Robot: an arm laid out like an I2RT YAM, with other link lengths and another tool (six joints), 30 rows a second.
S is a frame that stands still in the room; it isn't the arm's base.
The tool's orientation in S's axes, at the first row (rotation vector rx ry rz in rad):
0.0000, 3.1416, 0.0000
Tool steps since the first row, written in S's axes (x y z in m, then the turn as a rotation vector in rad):
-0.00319, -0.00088, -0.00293, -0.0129, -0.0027, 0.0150
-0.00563, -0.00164, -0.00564, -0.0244, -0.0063, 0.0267
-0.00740, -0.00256, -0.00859, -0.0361, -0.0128, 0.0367
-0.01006, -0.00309, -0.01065, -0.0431, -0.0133, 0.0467
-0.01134, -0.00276, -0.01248, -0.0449, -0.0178, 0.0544
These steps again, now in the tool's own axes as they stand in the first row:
0.00319, -0.00088, 0.00293, 0.0129, -0.0027, -0.0150
0.00563, -0.00164, 0.00564, 0.0244, -0.0063, -0.0267
0.00740, -0.00256, 0.00859, 0.0361, -0.0128, -0.0367
0.01006, -0.00309, 0.01065, 0.0431, -0.0133, -0.0467
0.01134, -0.00276, 0.01248, 0.0449, -0.0178, -0.0544

